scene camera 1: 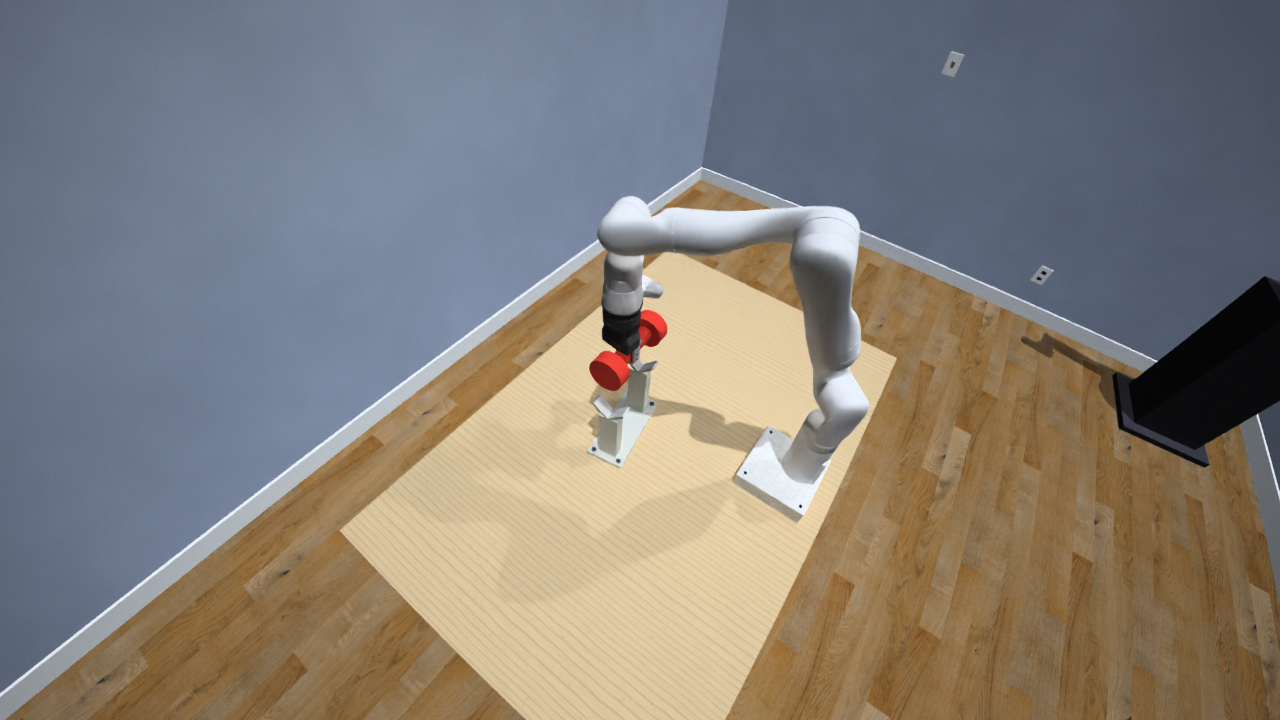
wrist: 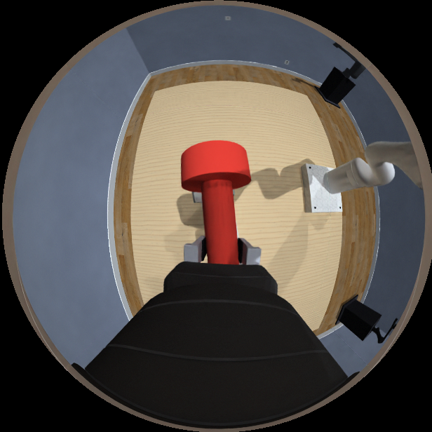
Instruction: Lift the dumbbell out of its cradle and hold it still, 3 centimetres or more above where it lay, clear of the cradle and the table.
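Places are measured from the arm's base along level axes (x right, y back, z down), in millimetres.
Where they show: gripper, fingertip midpoint: (scene camera 1: 627, 355); arm's base at its link origin: (scene camera 1: 800, 467).
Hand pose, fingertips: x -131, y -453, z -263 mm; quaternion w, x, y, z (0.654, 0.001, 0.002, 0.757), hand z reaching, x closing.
Things, the pixels of their centre, and the offset from my fingertips. Level surfaces: height alone.
- red dumbbell at the middle of its body: (scene camera 1: 630, 348) dx +10, dy +0, dz -14 mm
- pale grey cradle at the middle of its body: (scene camera 1: 625, 405) dx +8, dy -2, dz +206 mm
- light wooden table top at its surface level: dz +310 mm
The red dumbbell (scene camera 1: 609, 369) (wrist: 220, 220) hangs in the air above its cradle, roughly level, with a visible gap between it and the cradle's forked tops in the scene view. My gripper (scene camera 1: 631, 354) (wrist: 221, 245) is shut on the dumbbell's handle, one finger on each side, between the two round heads. The pale grey cradle (scene camera 1: 610, 436) stands on the table, with two posts on a base plate under the dumbbell. In the wrist view the dumbbell hides most of the cradle, and the near head is hidden behind the black gripper body.
The light wooden table top (scene camera 1: 662, 617) (wrist: 165, 120) lies beneath the cradle. The arm's white base plate (scene camera 1: 760, 474) (wrist: 317, 200) is bolted to it, to the right of the cradle. A black stand (scene camera 1: 1194, 385) (wrist: 336, 86) is on the floor at the right. Blue-grey walls stand behind.
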